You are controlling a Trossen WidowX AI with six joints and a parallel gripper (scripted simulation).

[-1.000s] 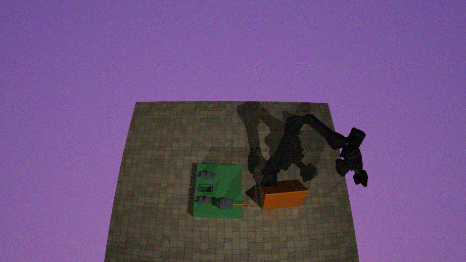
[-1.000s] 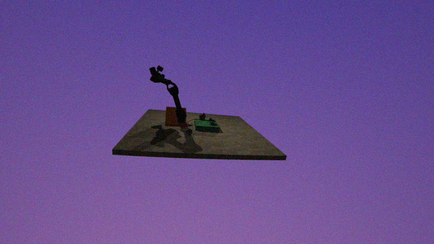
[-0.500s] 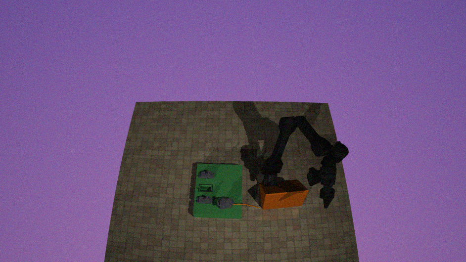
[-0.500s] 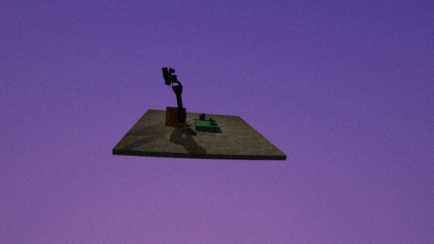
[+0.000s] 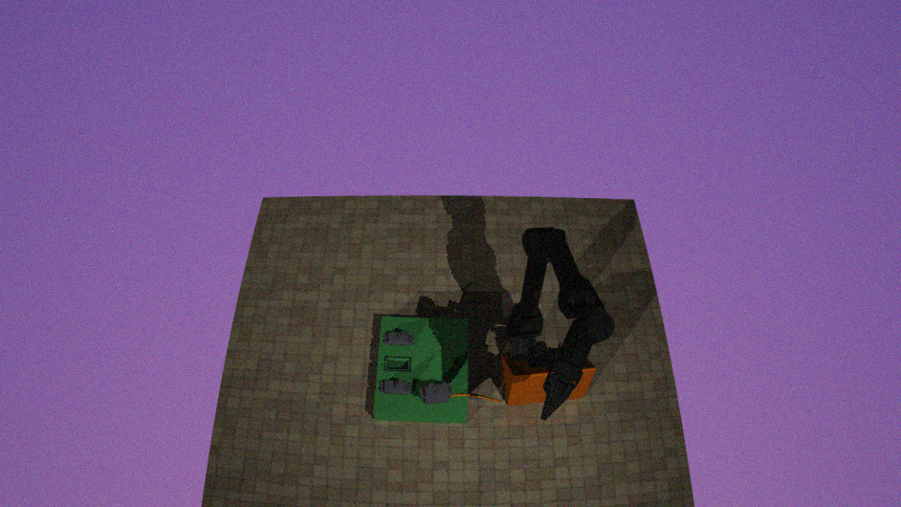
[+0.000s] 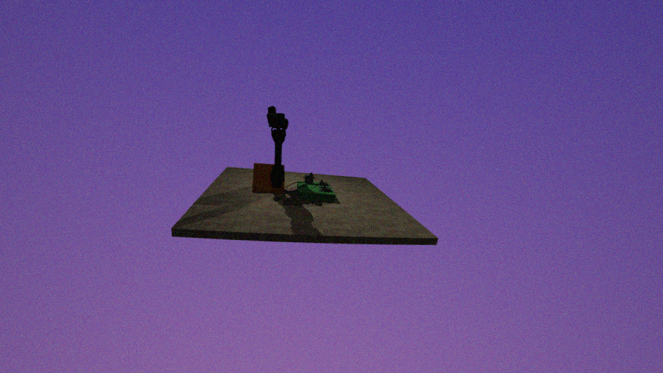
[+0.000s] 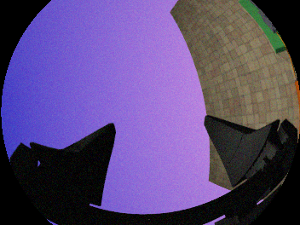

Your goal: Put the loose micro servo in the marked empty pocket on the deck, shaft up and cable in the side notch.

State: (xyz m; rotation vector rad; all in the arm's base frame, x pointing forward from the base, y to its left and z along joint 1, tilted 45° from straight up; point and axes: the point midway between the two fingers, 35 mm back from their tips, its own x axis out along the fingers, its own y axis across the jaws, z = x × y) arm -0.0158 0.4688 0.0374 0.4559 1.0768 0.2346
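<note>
Now: gripper tip 38 cm above the green deck, 32 cm to the left of it and 21 cm short of it.
</note>
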